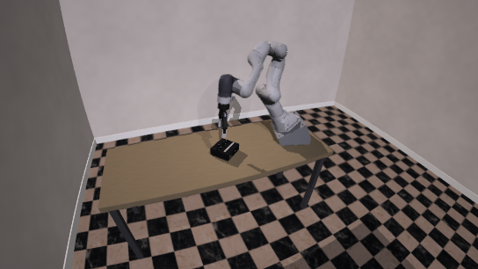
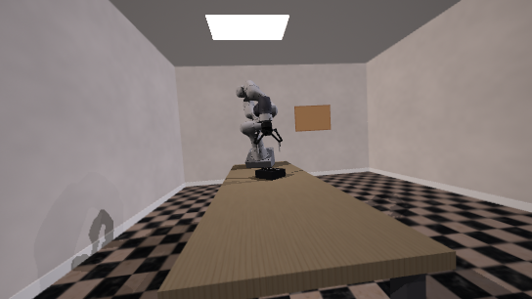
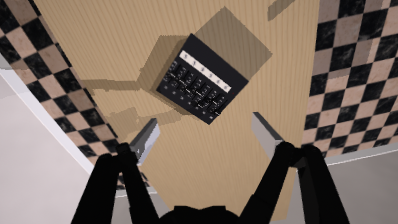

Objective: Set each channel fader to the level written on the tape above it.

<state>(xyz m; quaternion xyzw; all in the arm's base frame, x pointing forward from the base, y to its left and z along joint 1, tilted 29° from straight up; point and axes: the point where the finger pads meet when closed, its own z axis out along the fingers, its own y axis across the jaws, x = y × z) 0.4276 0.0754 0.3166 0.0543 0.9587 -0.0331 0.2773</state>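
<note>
The channel fader cap lies 20 mm behind my hand, 30 mm to the right of it and 120 mm below it. Also, from my hand: master fader (50 mm ahead, 30 mm to the left, 120 mm below).
</note>
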